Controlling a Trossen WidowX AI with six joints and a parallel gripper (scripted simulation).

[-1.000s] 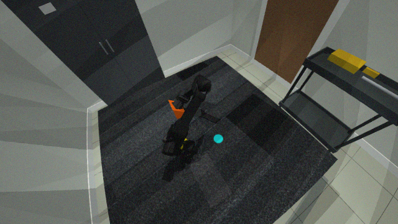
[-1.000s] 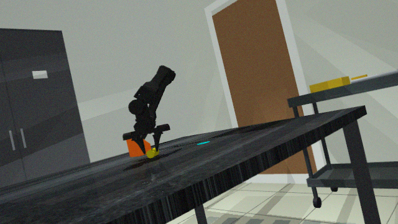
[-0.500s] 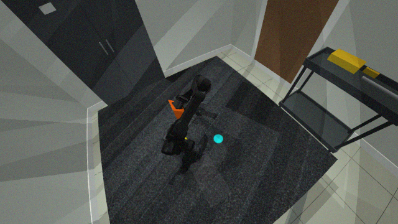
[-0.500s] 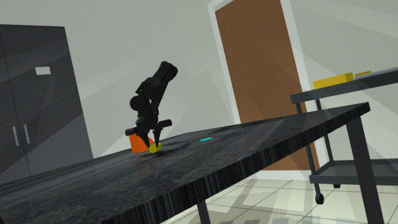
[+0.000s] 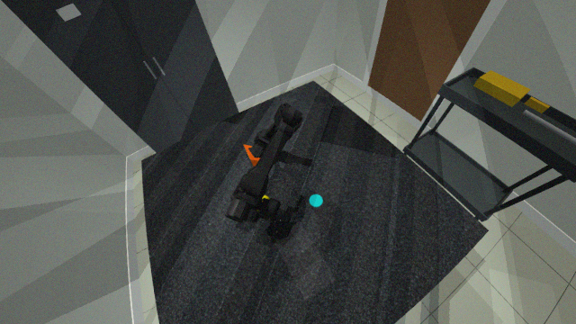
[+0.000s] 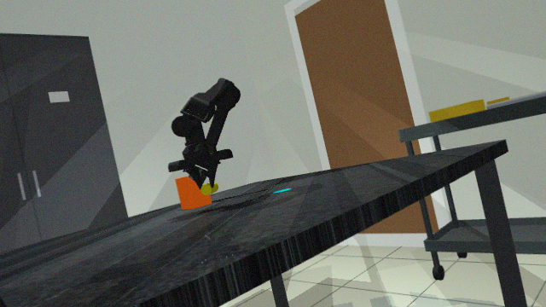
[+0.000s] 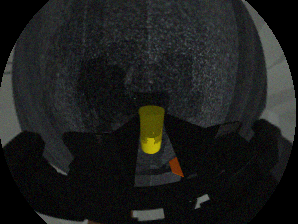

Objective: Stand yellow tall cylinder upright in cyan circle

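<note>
The cyan circle is 90 mm ahead of my gripper tip, 220 mm to the left of it and 70 mm below it. Also, from my gripper tip: yellow tall cylinder: 10 mm behind, 20 mm to the left.
</note>
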